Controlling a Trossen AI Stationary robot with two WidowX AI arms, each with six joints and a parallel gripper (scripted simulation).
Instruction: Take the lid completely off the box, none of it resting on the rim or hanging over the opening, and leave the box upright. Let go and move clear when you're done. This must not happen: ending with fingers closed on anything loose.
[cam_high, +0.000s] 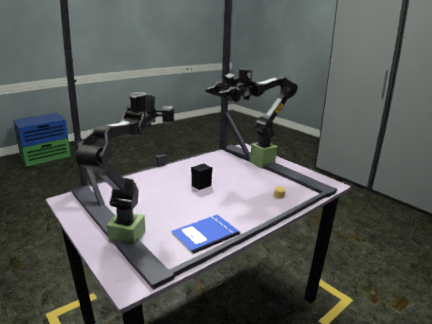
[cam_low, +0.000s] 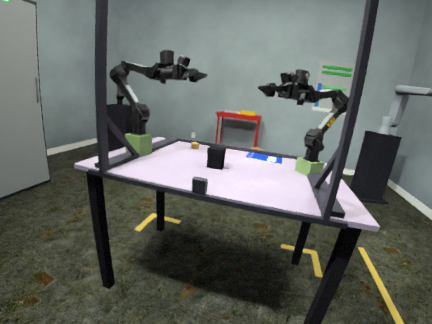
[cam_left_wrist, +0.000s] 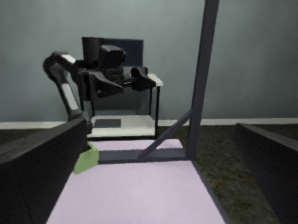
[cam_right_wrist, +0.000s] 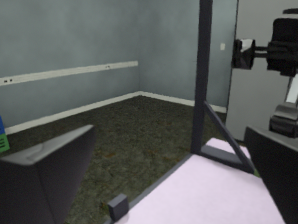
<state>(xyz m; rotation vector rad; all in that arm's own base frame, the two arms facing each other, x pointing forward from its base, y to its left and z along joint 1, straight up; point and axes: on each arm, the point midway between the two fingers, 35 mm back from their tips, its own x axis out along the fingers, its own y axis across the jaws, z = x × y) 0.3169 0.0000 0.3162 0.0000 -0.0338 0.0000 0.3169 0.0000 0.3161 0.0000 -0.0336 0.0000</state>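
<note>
The black box is 340 mm below my right hand, 200 mm to the left of it and 70 mm ahead of it. The rest, counted from my right hand: black lid 310 mm below, 200 mm to the left, 70 mm ahead.
The black lid is 340 mm below my left hand, 120 mm to the right of it and 20 mm ahead of it. The rest, counted from my left hand: black box 380 mm below, 120 mm to the right, 20 mm ahead.
</note>
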